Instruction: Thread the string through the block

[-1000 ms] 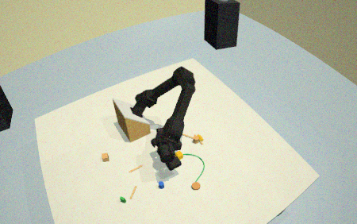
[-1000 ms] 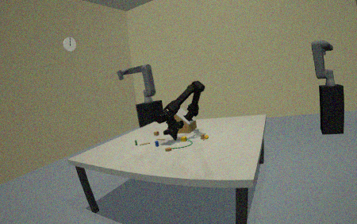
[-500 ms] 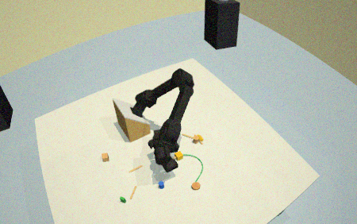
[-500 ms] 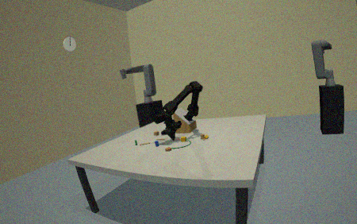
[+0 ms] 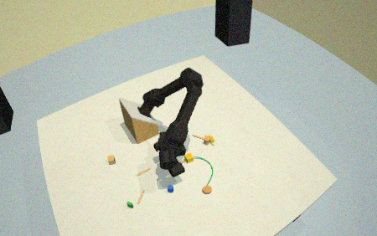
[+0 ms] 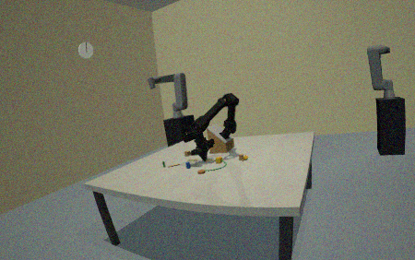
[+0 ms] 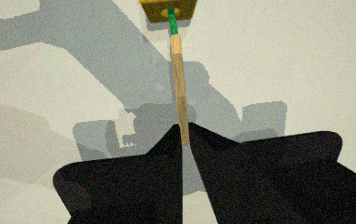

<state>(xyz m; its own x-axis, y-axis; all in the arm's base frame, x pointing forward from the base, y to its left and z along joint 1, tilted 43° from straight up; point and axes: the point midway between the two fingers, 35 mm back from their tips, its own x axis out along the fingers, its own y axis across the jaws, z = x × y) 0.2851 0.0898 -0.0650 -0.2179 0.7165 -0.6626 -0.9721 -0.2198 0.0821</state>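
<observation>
Now: the yellow block 90 mm to the left of my gripper tip, 10 mm behind it and 10 mm above it. Round my gripper tip: thin wooden stick: 40 mm to the left, 10 mm above; then round wooden button: 180 mm ahead, 100 mm to the left; then blue cylinder: 120 mm ahead, 50 mm to the right, 10 mm above.
</observation>
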